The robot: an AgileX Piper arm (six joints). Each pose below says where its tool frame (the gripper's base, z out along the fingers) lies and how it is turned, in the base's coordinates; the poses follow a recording.
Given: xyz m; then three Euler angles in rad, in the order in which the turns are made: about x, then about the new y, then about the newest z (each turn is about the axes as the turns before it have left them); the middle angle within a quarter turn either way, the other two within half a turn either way.
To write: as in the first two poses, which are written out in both.
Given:
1: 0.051 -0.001 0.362 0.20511 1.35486 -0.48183
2: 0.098 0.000 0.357 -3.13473 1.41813 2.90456
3: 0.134 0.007 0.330 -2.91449 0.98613 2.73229
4: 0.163 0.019 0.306 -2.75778 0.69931 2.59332
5: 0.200 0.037 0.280 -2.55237 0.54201 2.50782
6: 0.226 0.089 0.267 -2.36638 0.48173 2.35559
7: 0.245 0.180 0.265 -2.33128 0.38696 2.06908
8: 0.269 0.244 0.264 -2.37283 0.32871 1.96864
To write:
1:
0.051 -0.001 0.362
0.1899 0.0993 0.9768
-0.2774 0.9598 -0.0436
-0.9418 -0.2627 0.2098

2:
0.098 0.000 0.357
-0.1478 -0.0357 0.9884
-0.2282 0.9736 0.0010
-0.9623 -0.2254 -0.1521

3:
0.134 0.007 0.330
-0.5063 -0.2196 0.8339
-0.2155 0.9686 0.1243
-0.8350 -0.1168 -0.5377

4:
0.163 0.019 0.306
-0.6531 -0.3989 0.6437
-0.2776 0.9170 0.2866
-0.7045 0.0085 -0.7096

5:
0.200 0.037 0.280
-0.6903 -0.5073 0.5159
-0.2613 0.8397 0.4761
-0.6747 0.1938 -0.7122

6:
0.226 0.089 0.267
-0.6263 -0.6270 0.4633
-0.2762 0.7342 0.6202
-0.7290 0.2604 -0.6330

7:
0.245 0.180 0.265
-0.4426 -0.8135 0.3774
-0.4748 0.5696 0.6709
-0.7607 0.1178 -0.6383

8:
0.269 0.244 0.264
-0.3667 -0.8725 0.3228
-0.5757 0.4854 0.6580
-0.7308 0.0554 -0.6803

